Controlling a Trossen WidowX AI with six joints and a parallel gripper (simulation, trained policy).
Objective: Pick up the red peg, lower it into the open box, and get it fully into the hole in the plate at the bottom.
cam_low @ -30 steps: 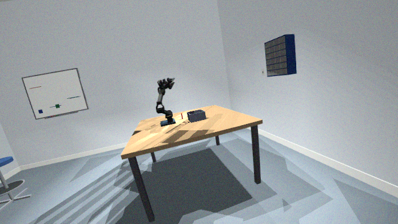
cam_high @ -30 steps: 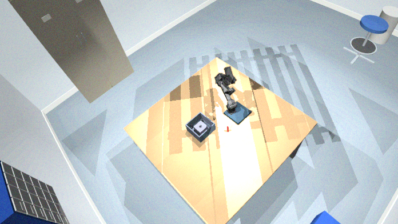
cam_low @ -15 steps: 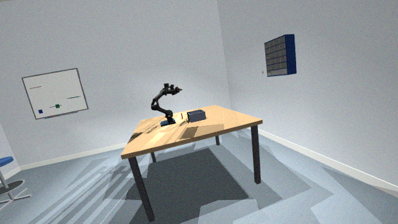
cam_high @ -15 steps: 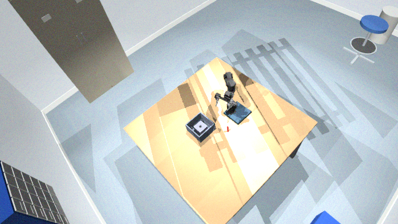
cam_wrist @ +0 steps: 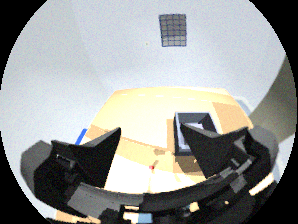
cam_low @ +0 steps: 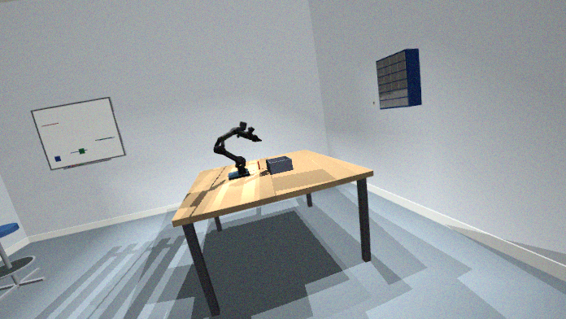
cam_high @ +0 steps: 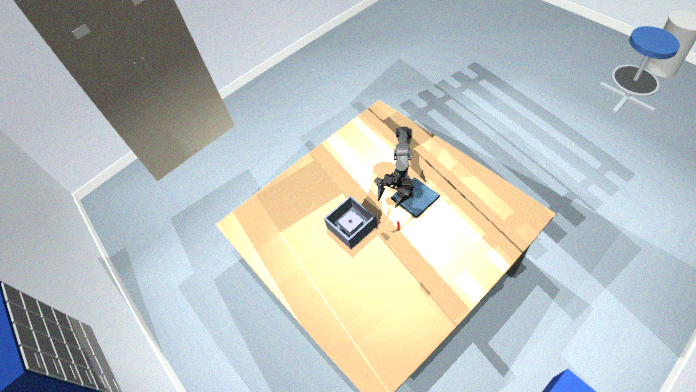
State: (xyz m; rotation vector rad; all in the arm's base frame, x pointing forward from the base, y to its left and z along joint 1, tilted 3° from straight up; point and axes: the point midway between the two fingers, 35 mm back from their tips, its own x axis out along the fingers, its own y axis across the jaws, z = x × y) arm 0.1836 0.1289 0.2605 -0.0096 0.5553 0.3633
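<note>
My gripper tip is 5 cm past the red peg, 1 cm to the right of it and 24 cm above it. The rest, counted from my gripper tip: grey box: 13 cm ahead, 16 cm to the right, 25 cm below; plate: 13 cm ahead, 16 cm to the right, 23 cm below.
</note>
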